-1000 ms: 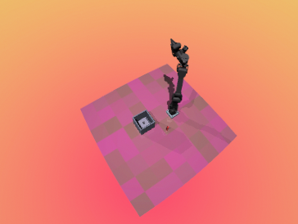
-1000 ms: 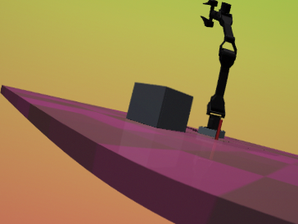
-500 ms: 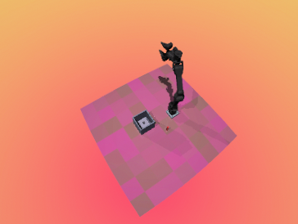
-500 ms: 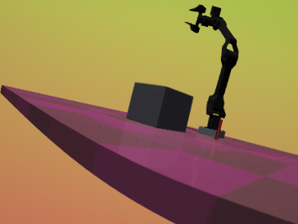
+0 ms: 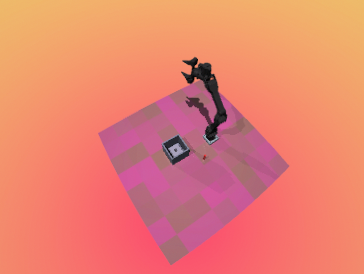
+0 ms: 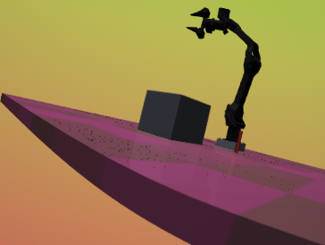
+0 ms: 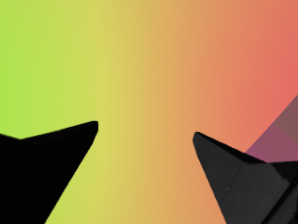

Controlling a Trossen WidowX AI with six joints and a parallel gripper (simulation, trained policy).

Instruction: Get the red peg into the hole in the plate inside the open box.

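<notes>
My gripper tip is 6 cm short of the red peg, 47 cm to the right of it and 56 cm above it. Also, from my gripper tip: light grey plate 24 cm ahead, 30 cm to the left, 55 cm below.
</notes>
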